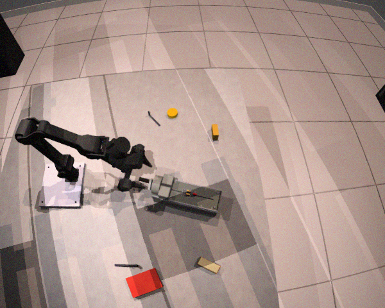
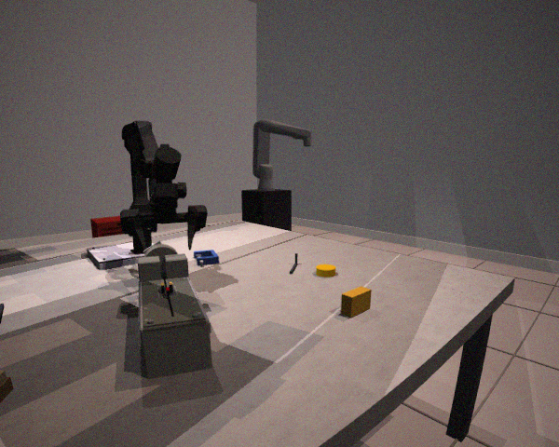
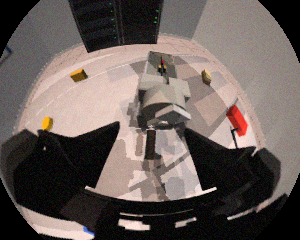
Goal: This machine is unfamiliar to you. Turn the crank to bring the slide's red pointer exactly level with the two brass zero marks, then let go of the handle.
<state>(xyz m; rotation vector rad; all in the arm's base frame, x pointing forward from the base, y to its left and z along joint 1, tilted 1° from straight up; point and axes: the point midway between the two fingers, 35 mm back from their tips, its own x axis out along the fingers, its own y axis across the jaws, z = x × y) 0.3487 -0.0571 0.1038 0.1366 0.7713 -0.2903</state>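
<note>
Now: gripper tip 20 mm past the dark crank handle and 40 mm above it. Also, from my gripper tip: blue block 210 mm behind, 200 mm to the left, 90 mm below; bent black rod 360 mm to the left, 90 mm below; red pointer 170 mm ahead, 80 mm to the right, 20 mm below.
</note>
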